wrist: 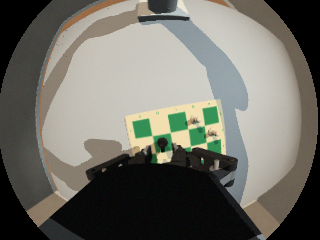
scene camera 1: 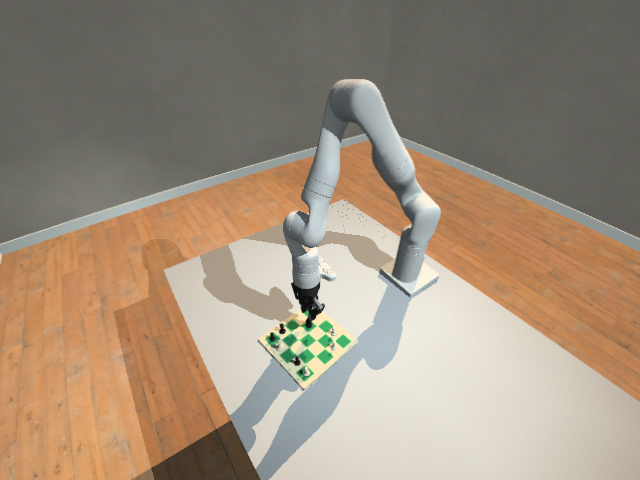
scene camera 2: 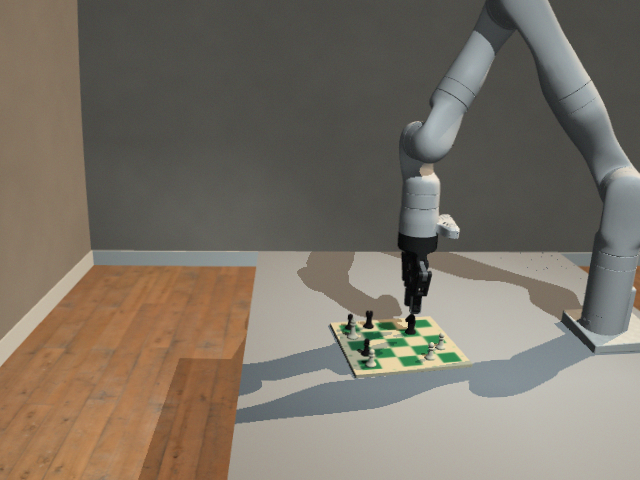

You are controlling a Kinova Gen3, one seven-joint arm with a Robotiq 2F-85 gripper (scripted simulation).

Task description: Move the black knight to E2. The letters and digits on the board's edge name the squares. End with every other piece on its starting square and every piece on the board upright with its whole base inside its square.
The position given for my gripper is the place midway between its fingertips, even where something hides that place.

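Note:
My gripper [scene camera 2: 412, 309], visible. Same gripper [wrist: 161, 149], visible too.

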